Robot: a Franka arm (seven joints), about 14 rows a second.
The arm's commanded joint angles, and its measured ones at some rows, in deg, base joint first. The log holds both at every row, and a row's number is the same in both.
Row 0, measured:
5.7 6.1 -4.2 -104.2 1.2 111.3 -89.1
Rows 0 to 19, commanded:
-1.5 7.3 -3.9 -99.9 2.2 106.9 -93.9
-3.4 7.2 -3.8 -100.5 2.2 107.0 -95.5
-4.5 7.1 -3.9 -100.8 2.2 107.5 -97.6
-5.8 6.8 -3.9 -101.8 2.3 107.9 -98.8
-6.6 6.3 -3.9 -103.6 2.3 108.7 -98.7
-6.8 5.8 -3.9 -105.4 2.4 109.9 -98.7
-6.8 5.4 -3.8 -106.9 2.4 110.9 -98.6
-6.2 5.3 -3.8 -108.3 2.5 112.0 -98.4
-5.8 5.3 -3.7 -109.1 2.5 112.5 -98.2
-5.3 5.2 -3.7 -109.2 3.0 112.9 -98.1
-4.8 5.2 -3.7 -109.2 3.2 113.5 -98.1
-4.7 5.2 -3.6 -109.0 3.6 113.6 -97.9
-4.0 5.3 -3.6 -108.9 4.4 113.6 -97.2
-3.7 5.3 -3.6 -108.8 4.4 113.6 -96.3
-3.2 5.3 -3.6 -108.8 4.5 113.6 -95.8
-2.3 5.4 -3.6 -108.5 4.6 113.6 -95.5
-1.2 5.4 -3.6 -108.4 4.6 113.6 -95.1
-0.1 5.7 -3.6 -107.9 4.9 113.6 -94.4
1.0 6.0 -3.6 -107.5 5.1 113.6 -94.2
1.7 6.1 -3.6 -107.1 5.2 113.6 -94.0
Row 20, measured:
-1.7 6.3 -3.8 -107.4 3.3 112.6 -95.4
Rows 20 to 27, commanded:
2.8 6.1 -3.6 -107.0 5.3 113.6 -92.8
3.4 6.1 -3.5 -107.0 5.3 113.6 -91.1
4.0 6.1 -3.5 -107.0 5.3 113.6 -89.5
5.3 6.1 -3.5 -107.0 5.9 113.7 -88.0
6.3 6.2 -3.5 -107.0 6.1 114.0 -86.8
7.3 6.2 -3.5 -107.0 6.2 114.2 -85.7
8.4 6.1 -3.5 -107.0 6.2 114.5 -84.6
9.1 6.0 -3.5 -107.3 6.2 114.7 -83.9
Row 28, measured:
7.1 6.3 -3.3 -107.1 5.1 113.9 -86.0
